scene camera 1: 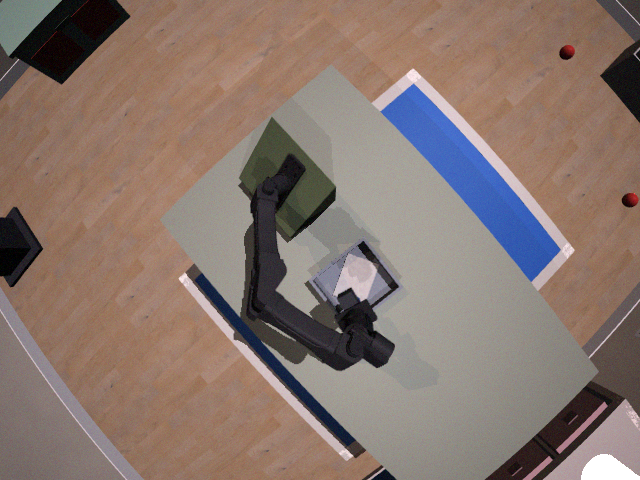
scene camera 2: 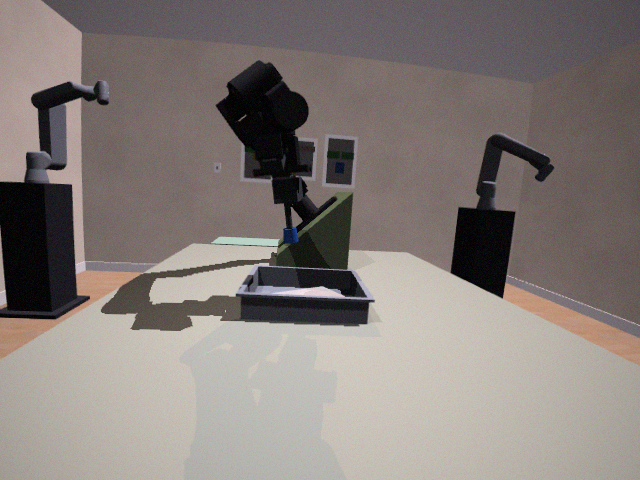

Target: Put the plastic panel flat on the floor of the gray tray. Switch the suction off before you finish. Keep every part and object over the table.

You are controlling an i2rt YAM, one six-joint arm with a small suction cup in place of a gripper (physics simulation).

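Note:
The pale plastic panel lies inside the gray tray, turned at an angle to its walls. It looks flat or nearly flat on the tray floor; the front wall hides its lower part in the scene camera 2 view, and the arm covers its near end in the scene camera 1 view. My suction cup is blue, off and empty. It hangs above the tray, apart from the panel. In the scene camera 1 view the cup is hidden under the dark wrist.
The arm's base is mounted on a green wedge block behind the tray. The pale green table carries both. Two other arms stand on black pedestals beyond the table's sides.

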